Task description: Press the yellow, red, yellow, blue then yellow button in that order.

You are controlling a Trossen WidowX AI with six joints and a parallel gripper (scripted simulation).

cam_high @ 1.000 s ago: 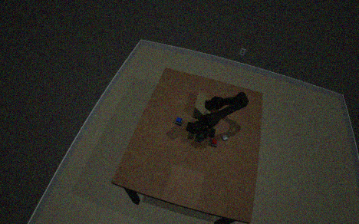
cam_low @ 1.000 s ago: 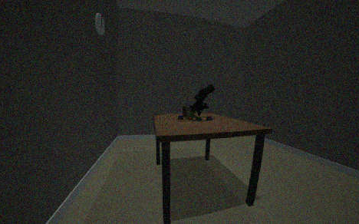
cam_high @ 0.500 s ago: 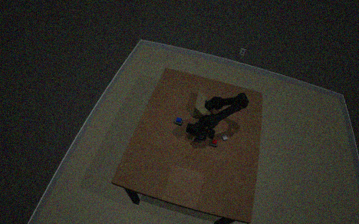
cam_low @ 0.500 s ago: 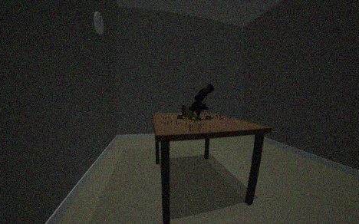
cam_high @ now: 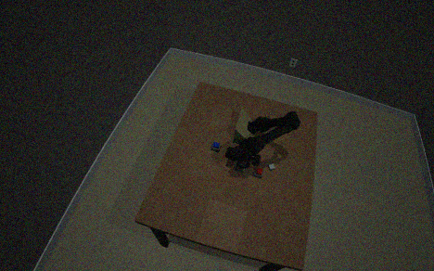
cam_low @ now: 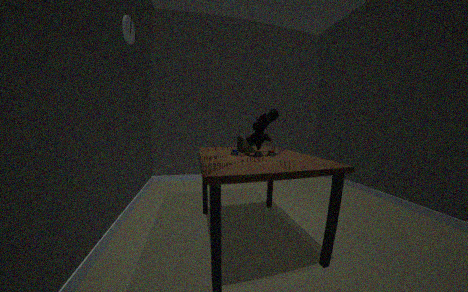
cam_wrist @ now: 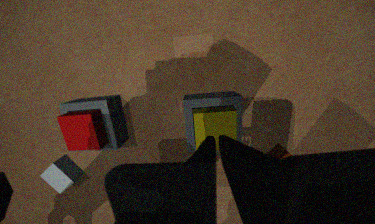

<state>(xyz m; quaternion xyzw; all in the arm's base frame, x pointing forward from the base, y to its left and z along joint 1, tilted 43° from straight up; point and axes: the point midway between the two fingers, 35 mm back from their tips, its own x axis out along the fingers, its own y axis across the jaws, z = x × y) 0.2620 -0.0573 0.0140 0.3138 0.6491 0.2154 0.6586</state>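
The yellow button is 10 mm below my gripper tip. Round my gripper tip: blue button (110 mm behind, 160 mm to the right, 10 mm below); then orange block (60 mm behind, 70 mm to the right, 40 mm below); then red button (20 mm ahead, 110 mm to the left, 10 mm below).
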